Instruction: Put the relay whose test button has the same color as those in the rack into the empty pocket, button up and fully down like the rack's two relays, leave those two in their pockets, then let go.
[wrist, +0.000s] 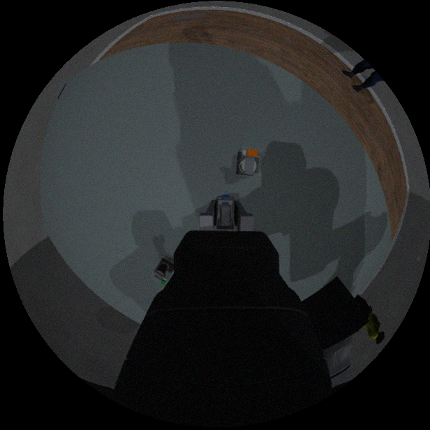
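Note:
My gripper (224, 207) is shut on the relay with the blue test button (225, 207), its fingers against the left and right sides of the body. The blue button shows at the relay's far end. A relay with an orange button (248, 164) is ahead and a little to the right of the gripper, apart from it. A relay with a green button (163, 269) is at the lower left, close beside the dark gripper body. The rack, its two relays and the empty pocket cannot be made out in the wrist view.
The grey-green table top (110, 150) carries broad shadows. A wooden floor (280, 45) curves beyond its far and right edges. Dark blue legs (367, 80) show at the upper right. A black block-like shape (335, 310) and a yellow object (372, 326) are at the lower right.

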